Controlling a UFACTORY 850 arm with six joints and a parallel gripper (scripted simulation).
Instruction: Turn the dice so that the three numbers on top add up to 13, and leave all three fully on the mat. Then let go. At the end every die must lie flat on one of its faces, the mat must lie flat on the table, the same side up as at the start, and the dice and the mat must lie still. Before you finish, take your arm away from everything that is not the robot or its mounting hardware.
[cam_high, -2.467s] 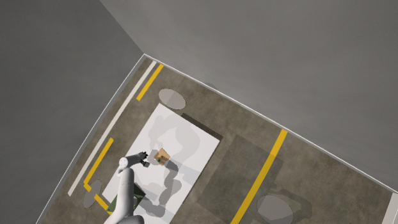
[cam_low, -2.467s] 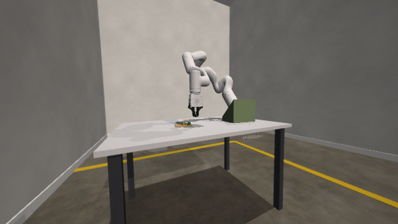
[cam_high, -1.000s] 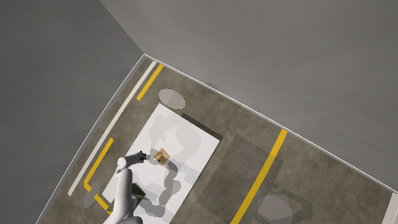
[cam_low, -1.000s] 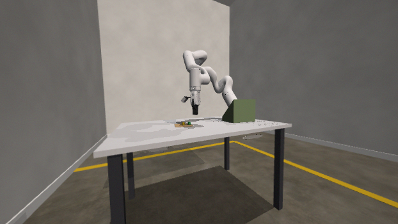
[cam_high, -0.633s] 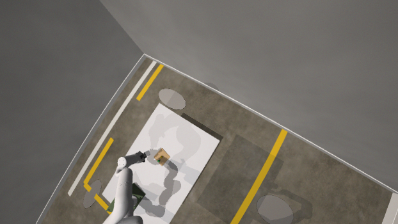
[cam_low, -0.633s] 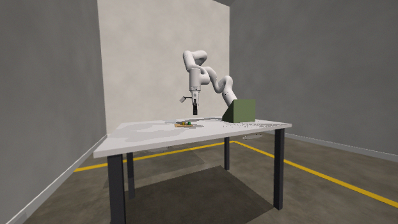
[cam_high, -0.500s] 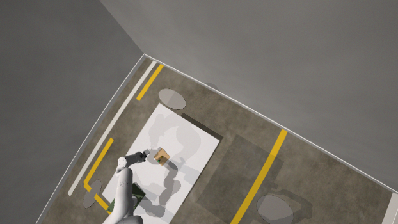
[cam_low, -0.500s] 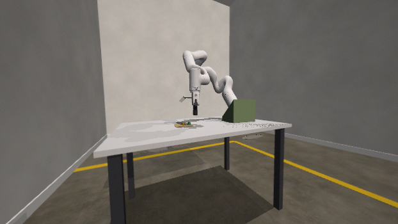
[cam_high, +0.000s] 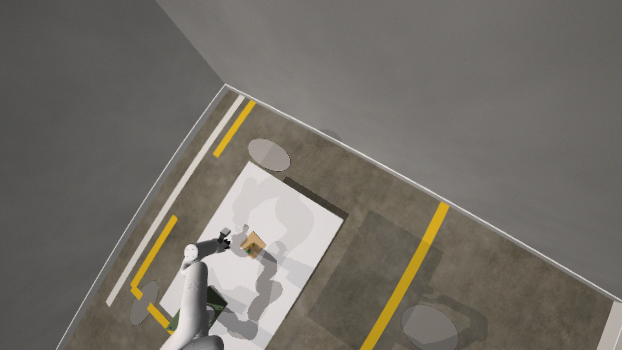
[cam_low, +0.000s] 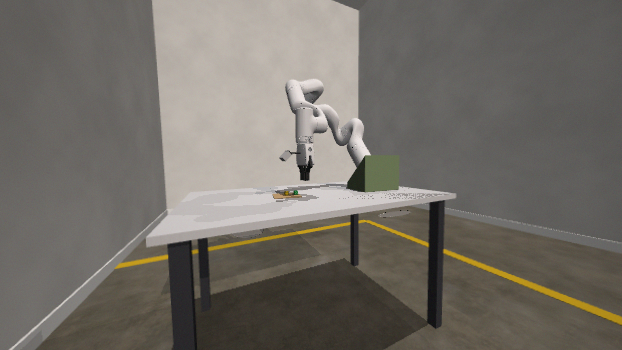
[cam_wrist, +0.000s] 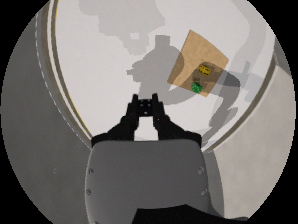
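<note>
The black die is 1 cm below my hand and 1 cm behind it. The rest, counted from my hand: green die (13 cm to the right, 10 cm below, 2 cm behind); yellow die (14 cm to the right, 10 cm below, 3 cm ahead); tan mat (14 cm to the right, 11 cm below, 3 cm ahead).
</note>
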